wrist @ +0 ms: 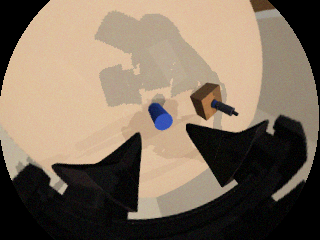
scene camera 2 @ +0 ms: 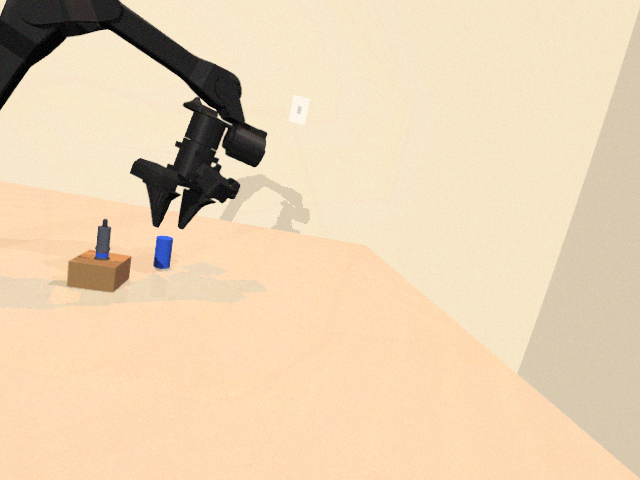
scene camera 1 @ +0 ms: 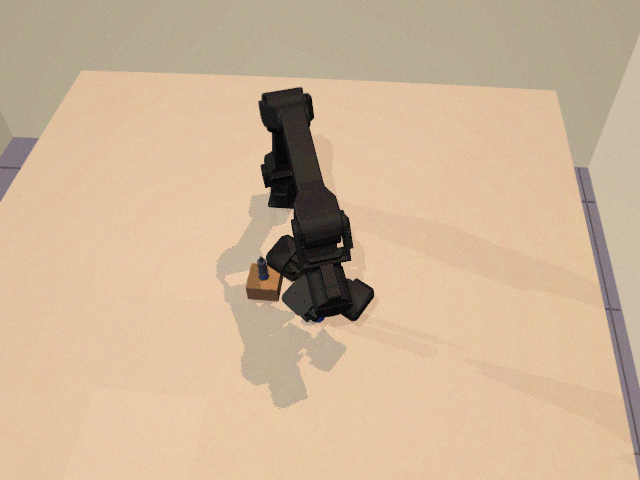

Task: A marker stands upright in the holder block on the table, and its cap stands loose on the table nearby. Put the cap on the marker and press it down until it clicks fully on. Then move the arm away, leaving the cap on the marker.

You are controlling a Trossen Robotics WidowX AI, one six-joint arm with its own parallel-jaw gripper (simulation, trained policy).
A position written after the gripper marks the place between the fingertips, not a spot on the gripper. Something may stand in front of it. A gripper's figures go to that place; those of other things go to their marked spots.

Scene:
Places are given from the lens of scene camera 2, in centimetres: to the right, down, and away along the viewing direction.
gripper [scene camera 2: 168, 227]: -27, -2, 61
brown holder block [scene camera 2: 79, 275]: -33, 5, 47

